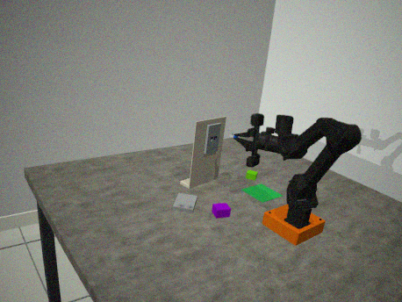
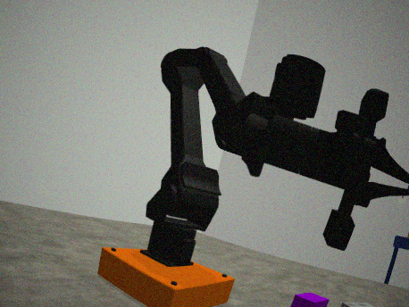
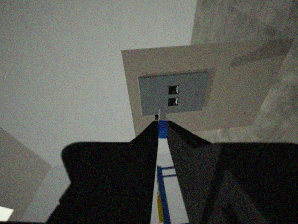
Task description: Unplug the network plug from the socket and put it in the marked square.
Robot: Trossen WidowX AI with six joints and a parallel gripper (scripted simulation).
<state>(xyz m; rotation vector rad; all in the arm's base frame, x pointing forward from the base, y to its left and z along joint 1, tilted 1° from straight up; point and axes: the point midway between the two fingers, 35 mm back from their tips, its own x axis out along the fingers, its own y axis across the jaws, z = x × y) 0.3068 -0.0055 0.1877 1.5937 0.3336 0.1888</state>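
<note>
Right now my gripper tip is 230 mm above the green marked square, 130 mm to the left of it and 80 mm past it. Round my gripper tip: grey flat block: 220 mm below, 200 mm to the left, 20 mm behind; then blue network plug: 10 mm ahead; then upright panel: 110 mm below, 100 mm ahead, 30 mm to the left.
</note>
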